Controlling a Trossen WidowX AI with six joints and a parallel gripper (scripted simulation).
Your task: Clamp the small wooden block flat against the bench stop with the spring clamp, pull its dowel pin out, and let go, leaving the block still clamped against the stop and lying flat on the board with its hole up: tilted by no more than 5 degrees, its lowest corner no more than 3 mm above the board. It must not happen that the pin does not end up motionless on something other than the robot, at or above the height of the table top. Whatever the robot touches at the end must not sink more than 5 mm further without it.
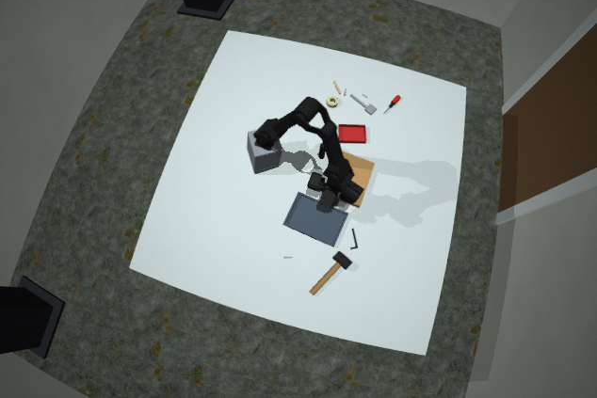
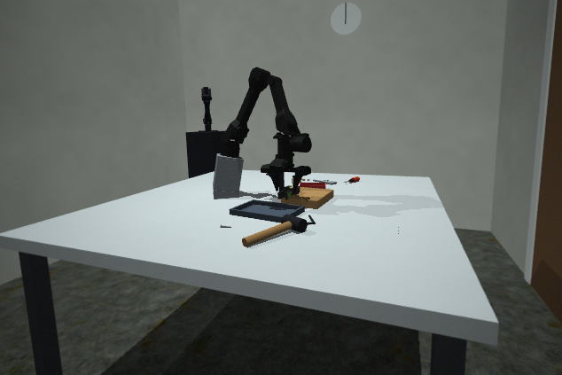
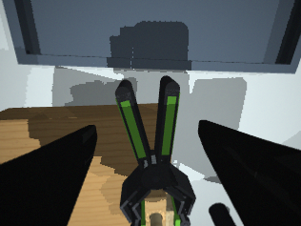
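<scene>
Right now my hand is 9 cm to the right of the dowel pin and 4 cm above it. The rest, counted from my hand: dark tray 3 cm behind, 11 cm to the right, 8 cm below; wooden board 6 cm ahead, 10 cm to the left, 8 cm below; small wooden block 9 cm to the left, 5 cm below.
</scene>
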